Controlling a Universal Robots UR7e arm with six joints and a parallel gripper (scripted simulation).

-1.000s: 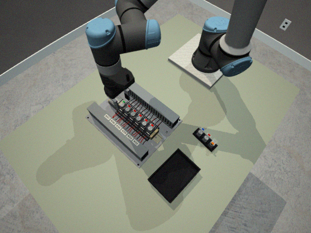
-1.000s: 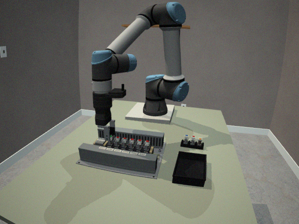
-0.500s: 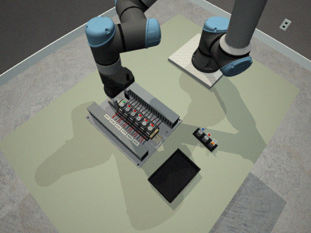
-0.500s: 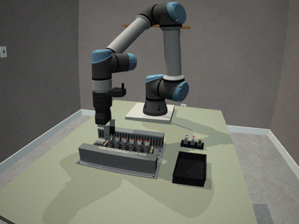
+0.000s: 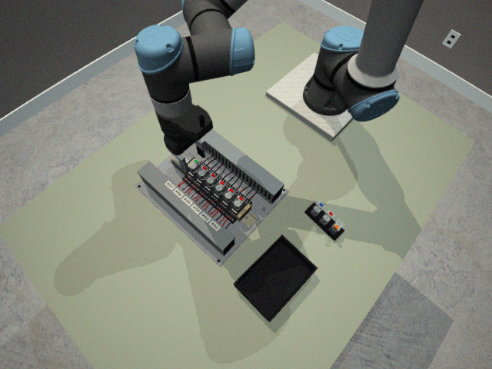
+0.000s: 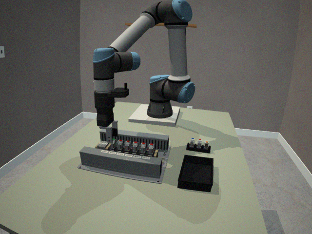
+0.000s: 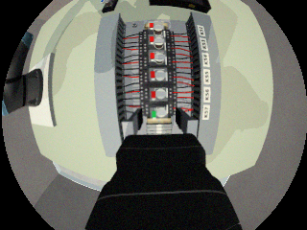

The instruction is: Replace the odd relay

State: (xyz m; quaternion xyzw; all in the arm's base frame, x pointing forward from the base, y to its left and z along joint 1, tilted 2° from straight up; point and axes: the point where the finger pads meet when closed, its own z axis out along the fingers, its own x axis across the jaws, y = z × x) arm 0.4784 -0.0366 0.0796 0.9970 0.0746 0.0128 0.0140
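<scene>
The green-button relay lies 40 mm below my hand. The rest, counted from my hand: black tray 20 mm ahead, 340 mm to the left, 70 mm below; then blue-button relay 170 mm behind, 290 mm to the left, 60 mm below; then black spare holder 180 mm behind, 320 mm to the left, 80 mm below.
</scene>
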